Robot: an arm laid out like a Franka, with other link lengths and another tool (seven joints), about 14 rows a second.
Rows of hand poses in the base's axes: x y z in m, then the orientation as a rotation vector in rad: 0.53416, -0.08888, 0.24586, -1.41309, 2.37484, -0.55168; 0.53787, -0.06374, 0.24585, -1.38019, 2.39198, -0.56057; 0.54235, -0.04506, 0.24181, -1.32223, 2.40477, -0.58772; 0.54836, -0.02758, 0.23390, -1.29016, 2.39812, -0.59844; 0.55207, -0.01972, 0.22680, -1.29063, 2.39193, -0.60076; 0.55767, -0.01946, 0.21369, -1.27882, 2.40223, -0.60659; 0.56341, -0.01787, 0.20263, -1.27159, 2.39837, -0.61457; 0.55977, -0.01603, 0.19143, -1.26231, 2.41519, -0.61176; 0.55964, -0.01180, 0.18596, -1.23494, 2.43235, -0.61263; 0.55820, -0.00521, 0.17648, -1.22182, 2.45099, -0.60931; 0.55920, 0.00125, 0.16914, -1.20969, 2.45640, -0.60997; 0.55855, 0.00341, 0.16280, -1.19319, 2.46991, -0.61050; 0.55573, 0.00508, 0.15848, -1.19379, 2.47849, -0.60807; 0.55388, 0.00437, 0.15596, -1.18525, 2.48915, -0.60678; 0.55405, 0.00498, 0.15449, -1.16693, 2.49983, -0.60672; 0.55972, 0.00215, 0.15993, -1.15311, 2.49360, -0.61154; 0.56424, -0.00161, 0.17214, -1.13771, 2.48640, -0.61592; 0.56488, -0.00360, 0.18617, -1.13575, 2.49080, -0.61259; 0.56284, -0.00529, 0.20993, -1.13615, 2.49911, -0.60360
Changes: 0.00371, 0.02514, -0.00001, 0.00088, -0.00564, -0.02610; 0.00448, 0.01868, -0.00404, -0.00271, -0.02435, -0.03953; 0.00601, 0.01748, -0.00791, 0.00406, -0.02289, -0.01481; 0.00371, 0.00786, -0.00710, -0.00051, -0.00491, 0.00285; 0.00560, 0.00026, -0.01311, -0.00235, 0.00116, -0.01199; 0.00574, 0.00159, -0.01106, -0.00251, -0.00781, -0.00316; -0.00364, 0.00184, -0.01120, 0.00156, 0.00888, -0.01240; -0.00013, 0.00423, -0.00547, 0.00430, -0.00018, -0.02246; -0.00144, 0.00659, -0.00948, 0.00262, 0.00875, -0.01508; 0.00100, 0.00646, -0.00734, 0.00199, -0.00168, -0.00898; -0.00065, 0.00216, -0.00634, 0.00178, 0.00274, -0.01503; -0.00282, 0.00167, -0.00432, -0.00004, 0.00745, -0.00327; -0.00185, -0.00071, -0.00252, 0.00127, 0.00461, -0.00921; 0.00017, 0.00061, -0.00147, 0.00298, -0.00011, -0.01458; 0.00567, -0.00283, 0.00544, 0.00138, -0.01212, -0.00528; 0.00452, -0.00376, 0.01221, 0.00223, -0.01358, -0.00567; 0.00064, -0.00199, 0.01403, 0.00210, 0.00302, -0.00251; -0.00204, -0.00169, 0.02376, 0.00473, 0.00794, -0.00211
